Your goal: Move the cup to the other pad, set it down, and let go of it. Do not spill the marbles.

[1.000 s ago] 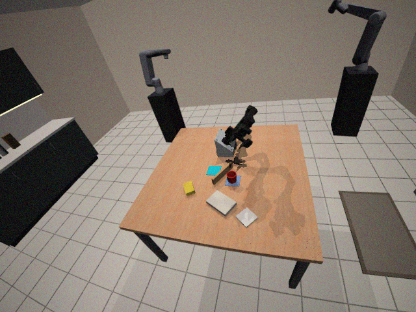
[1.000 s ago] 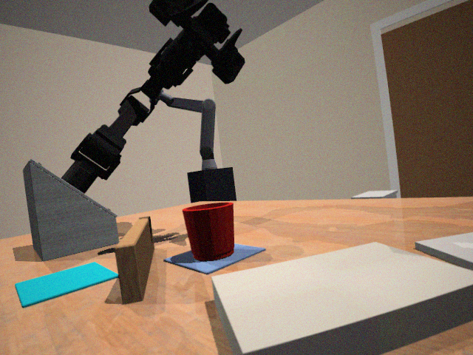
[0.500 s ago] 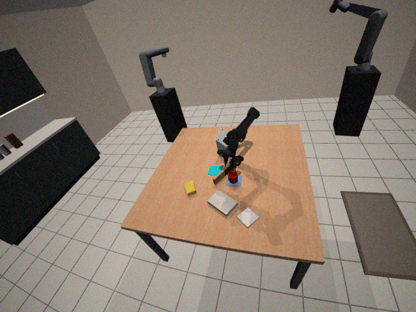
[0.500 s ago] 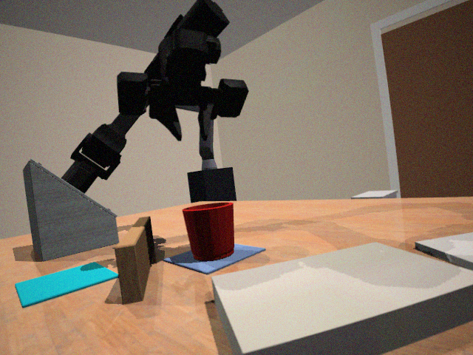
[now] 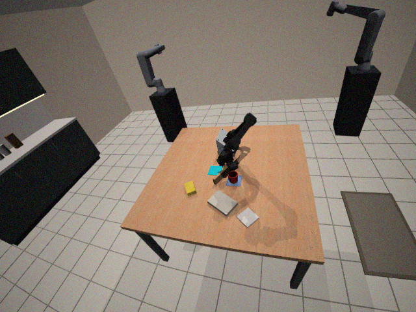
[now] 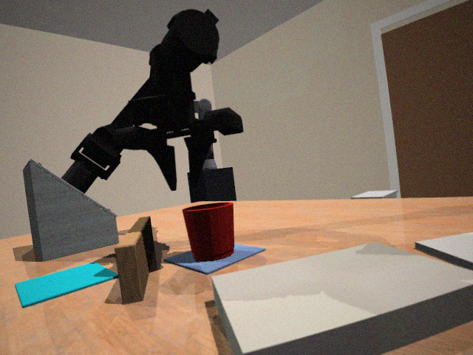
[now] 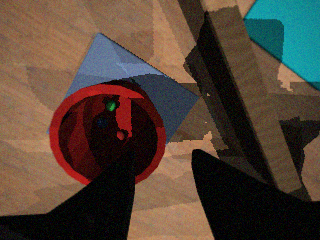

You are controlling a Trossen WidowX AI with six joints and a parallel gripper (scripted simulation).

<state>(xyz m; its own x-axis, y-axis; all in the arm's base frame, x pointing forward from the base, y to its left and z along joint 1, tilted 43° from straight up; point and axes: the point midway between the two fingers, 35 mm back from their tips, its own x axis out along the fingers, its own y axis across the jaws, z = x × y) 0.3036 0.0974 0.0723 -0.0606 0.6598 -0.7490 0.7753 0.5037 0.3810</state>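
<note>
My gripper tip is now 60 mm above the red cup, 30 mm short of it and 20 mm to the right of it. From my gripper tip the other things lie so: green marble: 90 mm below, 30 mm ahead, 20 mm to the left; then cyan pad: 160 mm to the right, 110 mm below, 60 mm behind; then brown wooden block: 80 mm below, 70 mm to the right, 20 mm behind.
</note>
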